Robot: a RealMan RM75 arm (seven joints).
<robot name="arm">
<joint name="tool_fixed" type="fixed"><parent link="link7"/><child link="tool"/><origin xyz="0 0 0" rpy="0 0 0"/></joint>
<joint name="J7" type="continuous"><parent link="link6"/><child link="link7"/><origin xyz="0 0 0.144" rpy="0 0 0"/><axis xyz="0 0 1"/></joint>
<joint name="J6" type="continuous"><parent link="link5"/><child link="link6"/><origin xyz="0 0 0" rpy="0 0 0"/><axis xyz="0 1 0"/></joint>
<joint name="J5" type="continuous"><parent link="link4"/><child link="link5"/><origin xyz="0 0 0.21" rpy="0 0 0"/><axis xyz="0 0 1"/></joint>
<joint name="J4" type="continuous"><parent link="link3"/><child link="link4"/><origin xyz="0 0 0" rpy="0 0 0"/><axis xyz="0 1 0"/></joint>
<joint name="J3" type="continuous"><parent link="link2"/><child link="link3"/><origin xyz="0 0 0.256" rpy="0 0 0"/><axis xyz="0 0 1"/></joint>
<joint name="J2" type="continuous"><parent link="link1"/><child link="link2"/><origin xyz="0 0 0" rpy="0 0 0"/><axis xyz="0 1 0"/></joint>
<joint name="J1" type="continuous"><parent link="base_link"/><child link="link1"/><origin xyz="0 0 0.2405" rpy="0 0 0"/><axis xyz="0 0 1"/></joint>
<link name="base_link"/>
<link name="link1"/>
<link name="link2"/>
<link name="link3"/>
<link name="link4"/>
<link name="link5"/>
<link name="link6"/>
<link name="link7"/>
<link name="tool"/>
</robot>
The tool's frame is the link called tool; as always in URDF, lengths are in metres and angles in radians. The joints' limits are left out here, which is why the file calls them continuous.
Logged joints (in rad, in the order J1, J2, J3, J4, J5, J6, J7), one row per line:
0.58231, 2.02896, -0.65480, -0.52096, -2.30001, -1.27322, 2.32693
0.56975, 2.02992, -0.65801, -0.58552, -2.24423, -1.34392, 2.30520
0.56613, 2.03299, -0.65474, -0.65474, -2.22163, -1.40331, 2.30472
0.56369, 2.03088, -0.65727, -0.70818, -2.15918, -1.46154, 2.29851
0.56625, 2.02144, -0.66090, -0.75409, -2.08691, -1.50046, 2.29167
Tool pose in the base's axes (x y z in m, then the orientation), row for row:
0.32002, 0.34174, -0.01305, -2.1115, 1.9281, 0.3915
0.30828, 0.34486, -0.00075, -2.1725, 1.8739, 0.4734
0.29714, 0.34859, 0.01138, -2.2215, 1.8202, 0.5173
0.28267, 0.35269, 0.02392, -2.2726, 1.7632, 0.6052
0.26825, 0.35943, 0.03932, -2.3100, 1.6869, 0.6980
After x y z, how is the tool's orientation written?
As a rotation vector, in radians.
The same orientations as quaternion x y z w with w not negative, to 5 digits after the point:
-0.72566, 0.66263, 0.13455, 0.12742
-0.74203, 0.64004, 0.16169, 0.11662
-0.75652, 0.61986, 0.17616, 0.11147
-0.76921, 0.59679, 0.20484, 0.10094
-0.78075, 0.57015, 0.23592, 0.09848

